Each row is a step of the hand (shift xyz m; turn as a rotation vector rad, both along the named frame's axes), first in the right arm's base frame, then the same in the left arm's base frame.
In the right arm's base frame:
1: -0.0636 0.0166 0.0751 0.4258 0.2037 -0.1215
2: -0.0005 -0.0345 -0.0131 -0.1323 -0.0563 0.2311
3: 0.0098 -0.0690 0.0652 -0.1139 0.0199 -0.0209
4: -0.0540 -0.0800 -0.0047 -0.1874 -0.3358 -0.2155
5: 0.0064 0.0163 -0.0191 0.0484 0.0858 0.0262
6: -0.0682 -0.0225 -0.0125 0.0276 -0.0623 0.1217
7: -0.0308 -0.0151 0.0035 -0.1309 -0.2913 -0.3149
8: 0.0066 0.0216 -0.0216 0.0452 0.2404 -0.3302
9: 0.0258 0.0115 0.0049 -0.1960 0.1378 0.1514
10: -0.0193 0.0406 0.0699 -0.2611 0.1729 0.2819
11: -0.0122 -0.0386 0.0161 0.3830 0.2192 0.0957
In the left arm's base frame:
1: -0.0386 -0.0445 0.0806 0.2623 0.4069 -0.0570
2: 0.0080 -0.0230 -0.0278 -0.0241 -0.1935 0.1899
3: 0.0539 -0.0753 0.0231 -0.1138 -0.0291 0.0039
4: -0.0198 -0.0875 -0.0360 -0.1093 -0.2752 -0.3265
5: -0.0062 0.0232 -0.0097 0.0194 0.0814 0.0582
6: -0.0556 -0.0450 -0.0140 0.0846 -0.0829 0.0736
7: -0.0205 -0.0277 -0.0007 -0.1067 -0.1759 -0.3985
8: -0.0088 0.0285 -0.0093 -0.1501 0.3379 -0.1793
9: 0.0200 0.0194 0.0069 -0.1753 -0.0376 0.2195
10: -0.0100 -0.0027 0.0825 -0.2048 -0.0888 0.3574
11: 0.0083 -0.0427 -0.0029 0.2864 0.3177 0.1448

